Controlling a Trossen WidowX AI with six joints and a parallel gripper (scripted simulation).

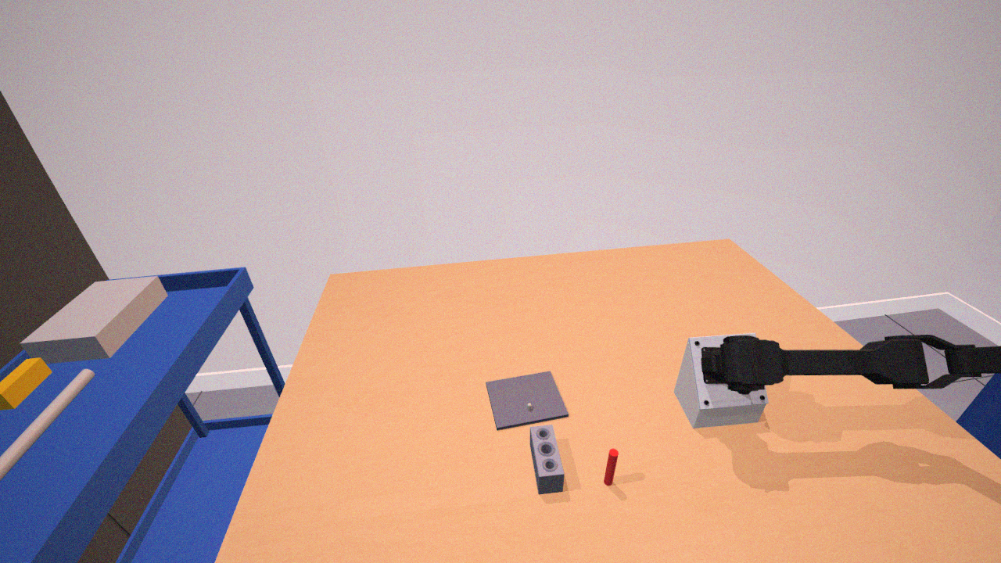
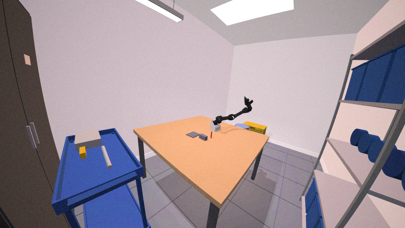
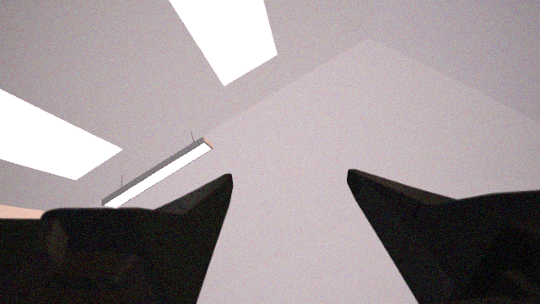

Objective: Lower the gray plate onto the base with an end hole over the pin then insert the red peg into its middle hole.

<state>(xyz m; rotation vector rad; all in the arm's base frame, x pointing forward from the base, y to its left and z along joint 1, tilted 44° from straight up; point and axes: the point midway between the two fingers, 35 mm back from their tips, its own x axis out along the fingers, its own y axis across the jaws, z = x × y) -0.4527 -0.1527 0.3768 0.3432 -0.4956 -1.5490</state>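
Now: the gray plate 800 mm ahead of my gripper tip, 450 mm below it and 10 mm to the right of it. From my gripper tip the other things lie so: dark flat base 830 mm ahead, 480 mm below, 140 mm to the right; red peg 700 mm ahead, 440 mm below, 20 mm to the left.
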